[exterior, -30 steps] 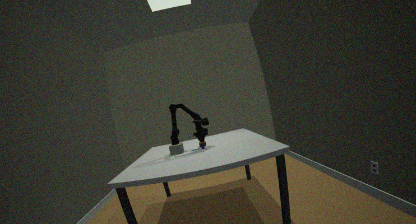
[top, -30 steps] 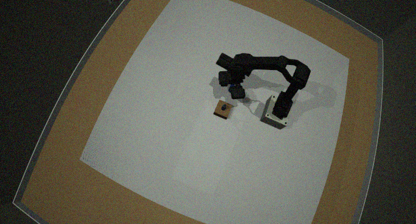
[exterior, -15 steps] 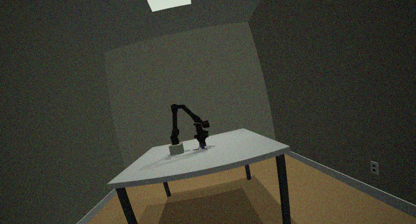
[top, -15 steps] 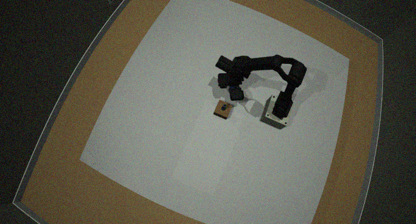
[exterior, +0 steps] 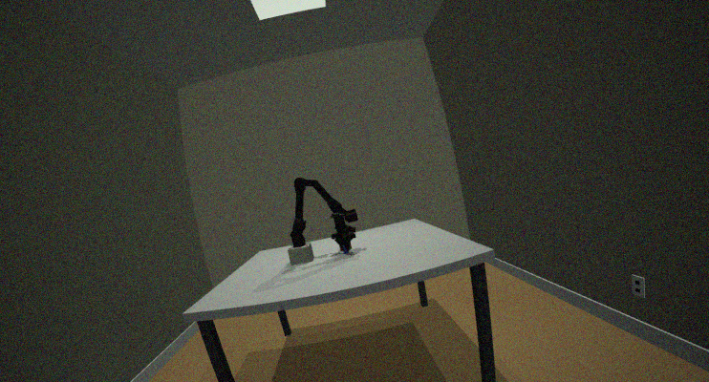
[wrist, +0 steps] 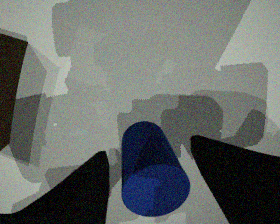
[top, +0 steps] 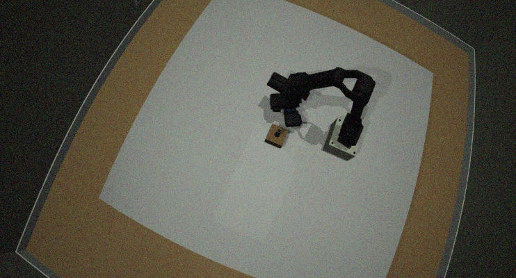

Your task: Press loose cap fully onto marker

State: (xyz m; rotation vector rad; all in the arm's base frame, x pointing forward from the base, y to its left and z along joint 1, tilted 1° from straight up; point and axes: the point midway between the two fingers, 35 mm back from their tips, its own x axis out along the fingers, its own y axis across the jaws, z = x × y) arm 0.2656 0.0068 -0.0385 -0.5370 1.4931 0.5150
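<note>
Right now the blue cap is 10 mm above my gripper tip. From my gripper tip the other things lie so: marker (120 mm to the left, 60 mm above, 20 mm behind); then holder block (120 mm to the left, 20 mm behind).
</note>
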